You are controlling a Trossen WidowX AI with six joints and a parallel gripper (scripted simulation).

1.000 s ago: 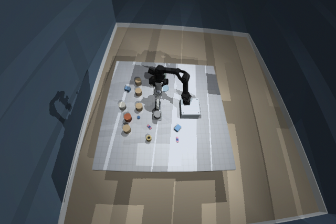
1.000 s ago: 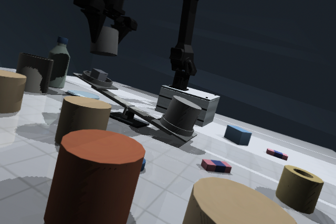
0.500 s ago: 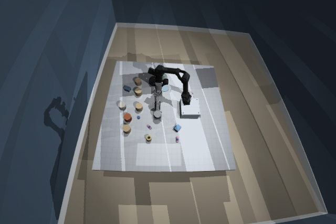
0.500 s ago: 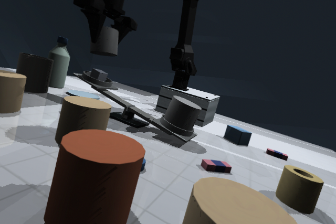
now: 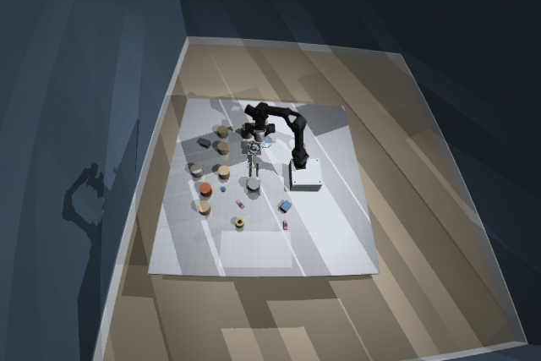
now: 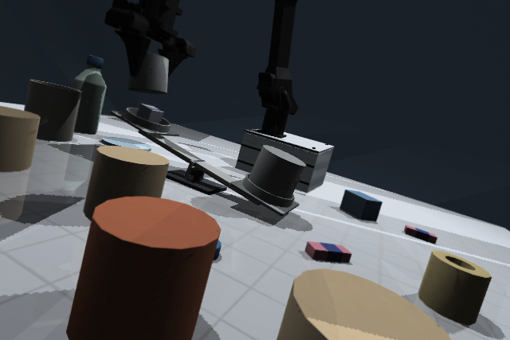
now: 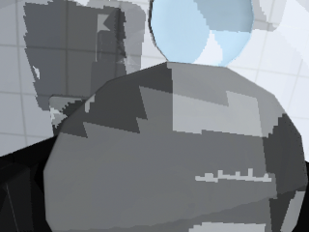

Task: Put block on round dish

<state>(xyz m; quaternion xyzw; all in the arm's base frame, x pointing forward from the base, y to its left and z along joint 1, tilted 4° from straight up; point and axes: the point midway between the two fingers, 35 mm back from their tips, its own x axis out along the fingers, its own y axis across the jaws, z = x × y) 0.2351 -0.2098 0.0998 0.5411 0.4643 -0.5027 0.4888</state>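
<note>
My gripper tip is now 6 cm above the dark grey block, 5 cm to the right of it and 4 cm short of it. From my gripper tip the other things lie so: light blue round dish: 14 cm below, 5 cm to the right, 5 cm behind; small balance: 17 cm to the left, 12 cm below, 5 cm ahead; bottle: 18 cm to the right, 5 cm behind, 4 cm below.
</note>
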